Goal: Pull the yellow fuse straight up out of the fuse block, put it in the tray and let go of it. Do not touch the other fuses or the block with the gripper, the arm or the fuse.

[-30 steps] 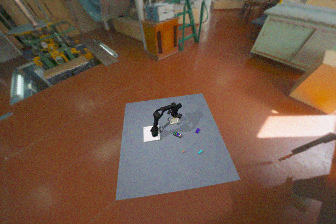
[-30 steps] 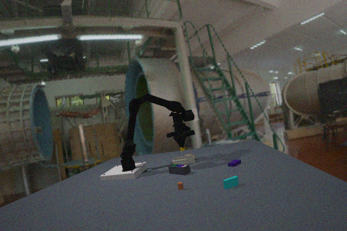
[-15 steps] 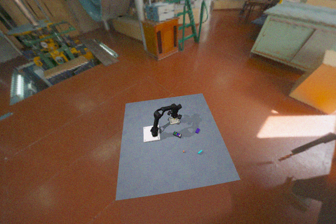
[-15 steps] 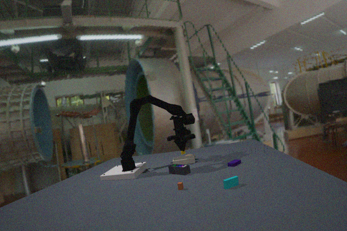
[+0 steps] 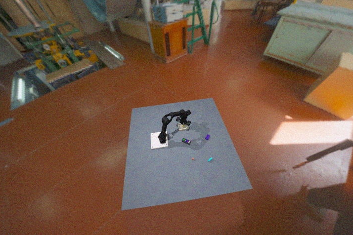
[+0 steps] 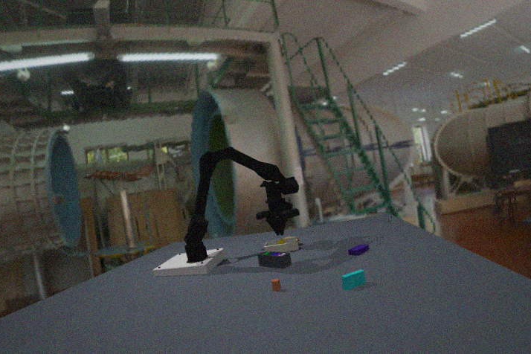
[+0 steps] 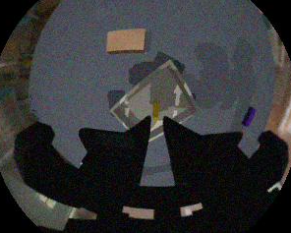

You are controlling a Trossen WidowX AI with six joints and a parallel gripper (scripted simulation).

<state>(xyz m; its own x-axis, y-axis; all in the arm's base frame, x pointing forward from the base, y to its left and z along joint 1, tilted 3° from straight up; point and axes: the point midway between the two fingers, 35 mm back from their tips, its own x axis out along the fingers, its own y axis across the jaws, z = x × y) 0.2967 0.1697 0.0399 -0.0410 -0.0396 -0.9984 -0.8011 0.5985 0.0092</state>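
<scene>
The yellow fuse lies 3 cm below my gripper tip. From my gripper tip the other things lie so: blue fuse 22 cm to the right, 3 cm below, 1 cm behind; cream tray 5 cm below; green fuse 20 cm to the right, 4 cm behind, 3 cm below.
</scene>
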